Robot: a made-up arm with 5 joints.
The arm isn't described. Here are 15 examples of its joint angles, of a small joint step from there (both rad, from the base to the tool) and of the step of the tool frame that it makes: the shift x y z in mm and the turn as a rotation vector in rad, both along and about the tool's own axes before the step.
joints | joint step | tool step
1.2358 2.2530 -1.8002 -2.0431 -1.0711 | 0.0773 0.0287 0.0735 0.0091 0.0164 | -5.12 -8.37 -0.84 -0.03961 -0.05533 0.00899
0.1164 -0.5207 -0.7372 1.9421 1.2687 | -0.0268 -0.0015 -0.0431 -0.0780 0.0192 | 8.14 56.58 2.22 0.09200 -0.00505 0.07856
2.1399 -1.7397 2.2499 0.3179 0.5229 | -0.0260 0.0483 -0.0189 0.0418 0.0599 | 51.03 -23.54 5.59 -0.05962 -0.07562 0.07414
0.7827 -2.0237 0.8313 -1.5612 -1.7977 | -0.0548 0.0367 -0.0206 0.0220 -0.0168 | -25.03 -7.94 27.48 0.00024 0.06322 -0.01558
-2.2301 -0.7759 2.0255 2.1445 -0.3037 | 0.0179 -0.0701 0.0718 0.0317 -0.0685 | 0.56 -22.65 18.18 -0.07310 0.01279 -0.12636
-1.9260 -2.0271 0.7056 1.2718 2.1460 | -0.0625 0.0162 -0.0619 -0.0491 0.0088 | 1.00 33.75 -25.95 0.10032 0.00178 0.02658
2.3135 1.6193 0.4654 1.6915 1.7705 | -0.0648 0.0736 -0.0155 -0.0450 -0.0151 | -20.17 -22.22 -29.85 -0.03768 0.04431 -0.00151
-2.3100 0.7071 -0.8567 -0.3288 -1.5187 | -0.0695 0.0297 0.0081 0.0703 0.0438 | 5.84 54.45 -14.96 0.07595 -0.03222 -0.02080
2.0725 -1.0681 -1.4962 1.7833 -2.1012 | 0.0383 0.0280 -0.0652 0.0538 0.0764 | 29.86 7.95 -15.83 0.03463 -0.00697 0.12951
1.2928 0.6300 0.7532 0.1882 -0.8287 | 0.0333 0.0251 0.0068 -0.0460 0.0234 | -8.31 9.77 10.81 -0.01256 0.04985 -0.01362
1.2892 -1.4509 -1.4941 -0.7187 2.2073 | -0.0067 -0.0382 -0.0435 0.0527 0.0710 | -23.30 -11.38 -11.13 -0.04615 0.08732 0.04948
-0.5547 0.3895 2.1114 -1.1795 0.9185 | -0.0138 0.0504 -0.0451 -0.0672 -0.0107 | -20.01 -13.71 7.35 -0.00872 0.05406 -0.05433
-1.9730 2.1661 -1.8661 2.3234 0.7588 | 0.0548 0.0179 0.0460 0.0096 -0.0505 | 16.05 10.25 -3.72 0.01546 -0.01998 -0.09444
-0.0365 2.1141 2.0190 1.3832 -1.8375 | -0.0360 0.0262 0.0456 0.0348 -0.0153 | -43.52 18.73 -0.39 0.02919 0.05966 -0.07234
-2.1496 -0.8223 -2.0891 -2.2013 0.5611 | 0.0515 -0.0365 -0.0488 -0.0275 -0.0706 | 0.01 3.71 -1.91 0.05132 -0.01121 -0.05107
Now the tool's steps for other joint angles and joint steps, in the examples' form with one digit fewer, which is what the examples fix.
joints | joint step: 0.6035 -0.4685 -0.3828 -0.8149 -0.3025 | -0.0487 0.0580 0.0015 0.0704 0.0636
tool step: 48.3 16.1 5.2 0.0099 -0.0279 0.0009
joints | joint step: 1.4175 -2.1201 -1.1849 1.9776 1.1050 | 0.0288 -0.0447 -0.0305 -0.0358 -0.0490
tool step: 10.6 1.5 18.2 -0.0075 -0.0171 -0.0039
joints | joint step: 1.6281 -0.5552 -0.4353 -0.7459 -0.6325 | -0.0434 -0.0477 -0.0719 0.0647 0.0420
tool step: 43.2 -13.7 -30.9 -0.0582 -0.1203 0.0114
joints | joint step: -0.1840 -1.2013 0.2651 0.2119 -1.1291 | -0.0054 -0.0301 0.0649 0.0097 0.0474
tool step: -25.5 0.0 12.2 0.0267 0.0620 0.0605
